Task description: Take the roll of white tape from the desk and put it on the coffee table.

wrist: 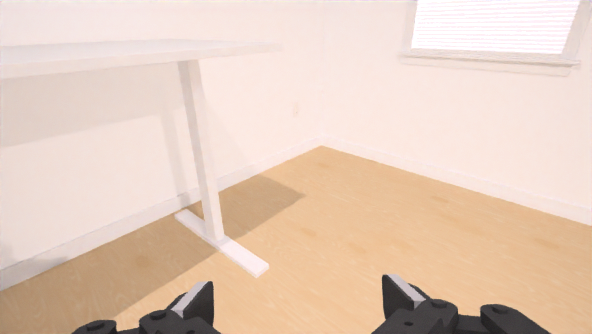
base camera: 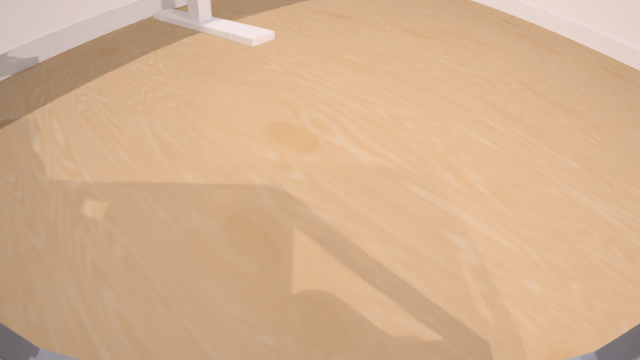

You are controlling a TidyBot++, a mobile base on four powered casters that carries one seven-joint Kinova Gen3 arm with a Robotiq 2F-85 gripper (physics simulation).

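Places are measured from the arm's base along level axes (x left, y back, z up), in millimetres.
Pixels of known places: gripper, between the fingertips: (wrist: 298,297).
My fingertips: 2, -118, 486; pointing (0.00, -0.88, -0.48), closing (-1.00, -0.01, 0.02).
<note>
Behind a point stands the place of what it marks, as x, y, z.
A white desk (wrist: 125,56) @[371, -718, 550] stands against the wall at the left of the wrist view, with part of its top, a leg and a foot showing. In the base camera view the desk's white foot (base camera: 230,30) shows at the top left. My gripper (wrist: 298,297) @[2, -118, 486] is open, with the fingers wide apart at the bottom of the wrist view, and it is some way in front of the desk. The roll of white tape and the coffee table do not show in either view.
White walls (wrist: 450,110) @[-1010, -1877, 96] meet in a corner behind the desk. A window (wrist: 492,25) @[-1094, -1791, 588] with blinds is at the top right of the wrist view. The wood floor (base camera: 350,125) @[-52, -608, -396] (wrist: 375,210) @[-480, -1490, -396] bears shadows near the desk and in front of the base.
</note>
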